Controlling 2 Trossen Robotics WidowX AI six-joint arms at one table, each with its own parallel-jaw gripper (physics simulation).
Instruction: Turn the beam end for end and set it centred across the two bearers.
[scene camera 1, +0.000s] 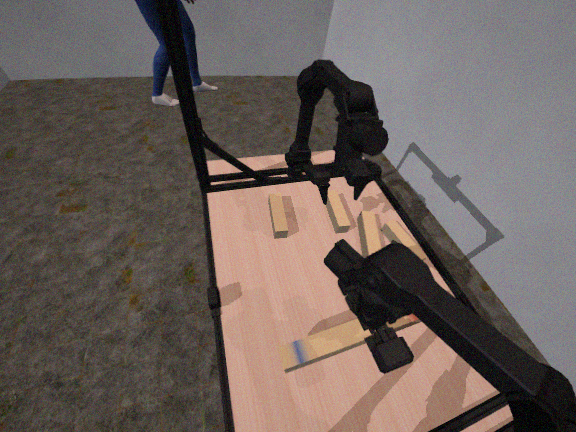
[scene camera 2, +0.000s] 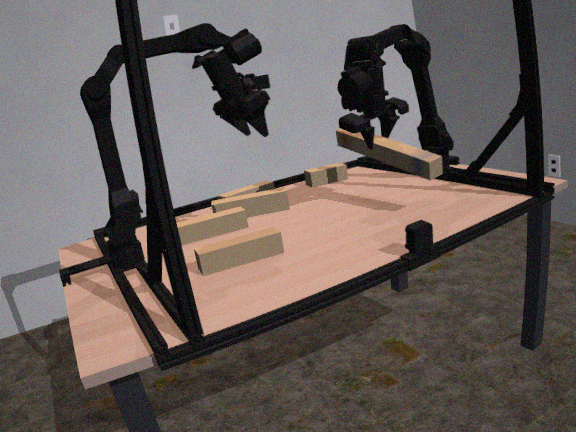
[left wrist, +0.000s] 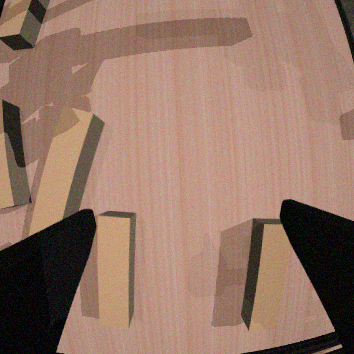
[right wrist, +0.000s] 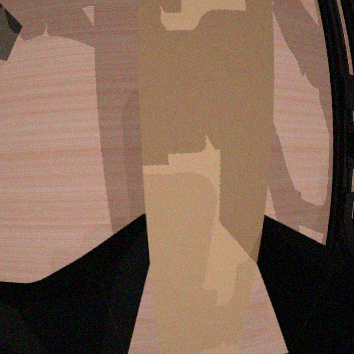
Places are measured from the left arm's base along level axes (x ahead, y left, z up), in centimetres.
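Pixels of known places: left gripper, between the fingertips: (scene camera 1: 340, 202) (scene camera 2: 257, 135) (left wrist: 188, 214); right gripper, between the fingertips: (scene camera 1: 367, 328) (scene camera 2: 377, 145) (right wrist: 201, 222); left arm's base, origin of its link: (scene camera 1: 294, 172) (scene camera 2: 128, 265).
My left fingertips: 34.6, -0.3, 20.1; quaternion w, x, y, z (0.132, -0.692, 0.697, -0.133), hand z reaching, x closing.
For each thing: its top centre in the pictures, then the offset to it from my left fingertips, as dx, dy, dz.
- wooden block, centre of its top: (left wrist: 55, 179) (scene camera 2: 248, 195) (scene camera 1: 371, 233) +2.3, +16.6, -17.0
- short block, centre of its top: (left wrist: 18, 6) (scene camera 2: 325, 167) +33.6, +27.0, -17.3
The beam (scene camera 1: 332, 339) (scene camera 2: 407, 156) (right wrist: 205, 90) is a long pale wooden bar with a blue band near its left end and red near its right end in scene camera 1. My right gripper (scene camera 1: 381, 330) (scene camera 2: 378, 141) (right wrist: 201, 222) is shut on it near the middle and holds it above the table. Two roughly parallel wooden blocks, apparently the bearers, lie apart: one bearer (scene camera 1: 278, 216) (scene camera 2: 240, 251) (left wrist: 267, 280) and the other bearer (scene camera 1: 339, 215) (scene camera 2: 212, 226) (left wrist: 114, 270). My left gripper (scene camera 1: 340, 199) (scene camera 2: 257, 134) (left wrist: 188, 214) is open, empty and high above the table.
A wooden block (scene camera 1: 370, 232) (scene camera 2: 250, 204) (left wrist: 65, 165) lies slanted beside the bearers, with another block (scene camera 1: 400, 237) (left wrist: 7, 175) beyond it. A short block (scene camera 2: 325, 175) (left wrist: 17, 27) lies near the rear rail. Black frame rails and a post (scene camera 2: 531, 90) edge the table.
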